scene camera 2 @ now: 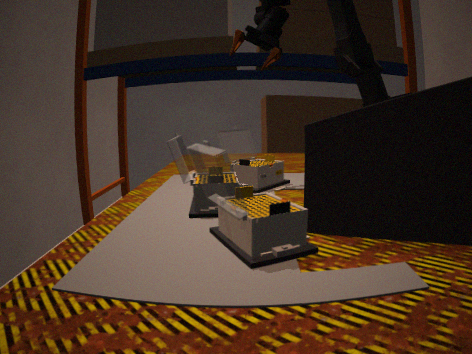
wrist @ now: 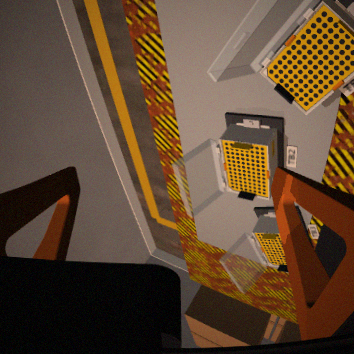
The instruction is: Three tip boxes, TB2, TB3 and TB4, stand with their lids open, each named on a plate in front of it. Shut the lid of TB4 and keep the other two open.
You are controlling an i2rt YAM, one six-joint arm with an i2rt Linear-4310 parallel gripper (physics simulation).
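Frame: origin at the arm's base, x ahead, y up, z right, level; centimetres.
Seen in the pictures: gripper, fingertip midpoint: [scene camera 2: 245, 62] [wrist: 175, 177].
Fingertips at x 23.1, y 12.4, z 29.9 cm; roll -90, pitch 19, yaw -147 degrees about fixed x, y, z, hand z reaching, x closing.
A point is followed by its place in that frame.
My gripper [scene camera 2: 249, 60] @[z 29.9, x 23.1, y 12.4 cm] [wrist: 175, 177] @[z 29.9, x 23.1, y 12.4 cm] is open and empty, high above the boxes. The nearest tip box [scene camera 2: 277, 230] @[z -20.4, x 30.0, y -17.0 cm] [wrist: 315, 60] has its clear lid [wrist: 242, 47] @[z 29.6, x 28.2, y -10.1 cm] open. The middle tip box [scene camera 2: 214, 199] @[z -14.5, x 37.3, y -13.8 cm] [wrist: 246, 167] has its lid [wrist: 200, 175] @[z 8.5, x 41.5, y -11.3 cm] open; its name plate [wrist: 291, 156] @[z 6.8, x 27.8, y -20.7 cm] appears to read TB2. The farthest tip box [scene camera 2: 260, 176] @[z 19.2, x 22.3, y -17.4 cm] [wrist: 271, 246] has its lid [wrist: 243, 262] @[z -16.3, x 37.7, y -11.0 cm] open and is partly hidden by the right finger in the wrist view. Its plate [wrist: 313, 231] @[z -13.0, x 24.3, y -20.7 cm] is too small to read surely, and the nearest box's plate is cut off at the wrist view's edge.
The boxes stand on a grey mat [scene camera 2: 150, 260] @[z -18.6, x 46.9, y -20.9 cm] [wrist: 195, 95] @[z 19.5, x 44.1, y -20.9 cm] on a table with yellow and black stripes. A large black block [scene camera 2: 385, 170] @[z -19.3, x 12.0, y -10.1 cm] stands at the right in the scene view. A rack with orange posts [scene camera 2: 82, 125] and brown boxes [scene camera 2: 310, 122] are behind.
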